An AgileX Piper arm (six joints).
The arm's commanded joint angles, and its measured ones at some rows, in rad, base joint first. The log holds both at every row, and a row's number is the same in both.
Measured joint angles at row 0:
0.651, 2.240, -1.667, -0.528, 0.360, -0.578
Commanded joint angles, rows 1 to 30:
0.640, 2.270, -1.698, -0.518, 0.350, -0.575
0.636, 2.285, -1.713, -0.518, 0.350, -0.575
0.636, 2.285, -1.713, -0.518, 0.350, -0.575
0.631, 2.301, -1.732, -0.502, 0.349, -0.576
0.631, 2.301, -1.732, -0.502, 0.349, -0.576
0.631, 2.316, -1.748, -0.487, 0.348, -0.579
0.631, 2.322, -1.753, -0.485, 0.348, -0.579
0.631, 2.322, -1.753, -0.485, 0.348, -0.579
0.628, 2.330, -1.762, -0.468, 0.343, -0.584
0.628, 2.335, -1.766, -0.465, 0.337, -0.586
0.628, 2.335, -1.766, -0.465, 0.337, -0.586
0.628, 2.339, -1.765, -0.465, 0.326, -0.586
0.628, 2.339, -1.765, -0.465, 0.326, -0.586
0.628, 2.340, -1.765, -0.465, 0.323, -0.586
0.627, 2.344, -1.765, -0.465, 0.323, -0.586
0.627, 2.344, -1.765, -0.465, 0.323, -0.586
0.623, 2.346, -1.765, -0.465, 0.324, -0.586
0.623, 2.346, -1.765, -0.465, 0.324, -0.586
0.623, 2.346, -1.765, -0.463, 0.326, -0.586
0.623, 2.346, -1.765, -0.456, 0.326, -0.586
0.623, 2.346, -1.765, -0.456, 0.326, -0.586
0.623, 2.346, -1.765, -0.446, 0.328, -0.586
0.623, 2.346, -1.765, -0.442, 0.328, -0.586
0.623, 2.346, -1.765, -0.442, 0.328, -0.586
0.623, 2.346, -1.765, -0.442, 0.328, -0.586
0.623, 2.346, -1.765, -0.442, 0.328, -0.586
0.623, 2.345, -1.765, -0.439, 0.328, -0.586
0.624, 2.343, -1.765, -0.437, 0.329, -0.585
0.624, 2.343, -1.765, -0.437, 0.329, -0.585
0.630, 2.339, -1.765, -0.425, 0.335, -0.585
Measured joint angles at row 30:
0.631, 2.341, -1.758, -0.418, 0.359, -0.579
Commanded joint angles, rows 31 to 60:
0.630, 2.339, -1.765, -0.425, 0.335, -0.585
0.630, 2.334, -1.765, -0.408, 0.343, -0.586
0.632, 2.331, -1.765, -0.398, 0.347, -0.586
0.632, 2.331, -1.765, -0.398, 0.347, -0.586
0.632, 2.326, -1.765, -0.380, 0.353, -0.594
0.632, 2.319, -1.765, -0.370, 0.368, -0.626
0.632, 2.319, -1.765, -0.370, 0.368, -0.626
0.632, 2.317, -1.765, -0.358, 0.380, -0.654
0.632, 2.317, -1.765, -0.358, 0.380, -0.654
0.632, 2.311, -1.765, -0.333, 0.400, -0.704
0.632, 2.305, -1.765, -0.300, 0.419, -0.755
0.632, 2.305, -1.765, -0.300, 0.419, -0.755
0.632, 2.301, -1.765, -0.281, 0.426, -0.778
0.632, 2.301, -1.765, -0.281, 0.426, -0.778
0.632, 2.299, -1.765, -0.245, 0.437, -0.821
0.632, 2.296, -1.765, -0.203, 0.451, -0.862
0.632, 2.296, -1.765, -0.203, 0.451, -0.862
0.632, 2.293, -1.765, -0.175, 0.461, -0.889
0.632, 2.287, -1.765, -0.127, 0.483, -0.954
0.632, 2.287, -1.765, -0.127, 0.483, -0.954
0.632, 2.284, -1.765, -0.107, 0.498, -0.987
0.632, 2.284, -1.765, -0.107, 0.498, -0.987
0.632, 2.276, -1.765, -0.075, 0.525, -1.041
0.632, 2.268, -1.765, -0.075, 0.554, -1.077
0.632, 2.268, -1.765, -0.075, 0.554, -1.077
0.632, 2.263, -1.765, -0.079, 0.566, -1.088
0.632, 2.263, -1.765, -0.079, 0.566, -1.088
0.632, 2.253, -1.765, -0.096, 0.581, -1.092
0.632, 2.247, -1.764, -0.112, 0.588, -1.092
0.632, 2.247, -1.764, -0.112, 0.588, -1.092
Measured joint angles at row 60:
0.635, 2.271, -1.759, -0.105, 0.562, -1.077
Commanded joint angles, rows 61 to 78:
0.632, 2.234, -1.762, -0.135, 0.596, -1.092
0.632, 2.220, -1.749, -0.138, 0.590, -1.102
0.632, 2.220, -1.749, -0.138, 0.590, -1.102
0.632, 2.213, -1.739, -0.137, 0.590, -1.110
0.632, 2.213, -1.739, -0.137, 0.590, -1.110
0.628, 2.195, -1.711, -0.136, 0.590, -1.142
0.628, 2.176, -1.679, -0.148, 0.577, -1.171
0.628, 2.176, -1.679, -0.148, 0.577, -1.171
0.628, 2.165, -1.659, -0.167, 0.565, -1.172
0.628, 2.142, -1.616, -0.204, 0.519, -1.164
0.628, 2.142, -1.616, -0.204, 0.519, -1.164
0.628, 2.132, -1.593, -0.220, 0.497, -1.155
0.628, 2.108, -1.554, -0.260, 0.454, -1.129
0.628, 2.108, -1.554, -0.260, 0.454, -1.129
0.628, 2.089, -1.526, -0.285, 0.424, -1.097
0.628, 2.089, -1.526, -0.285, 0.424, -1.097
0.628, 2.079, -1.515, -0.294, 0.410, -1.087
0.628, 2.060, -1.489, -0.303, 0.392, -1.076
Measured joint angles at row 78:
0.641, 2.117, -1.511, -0.248, 0.439, -1.130
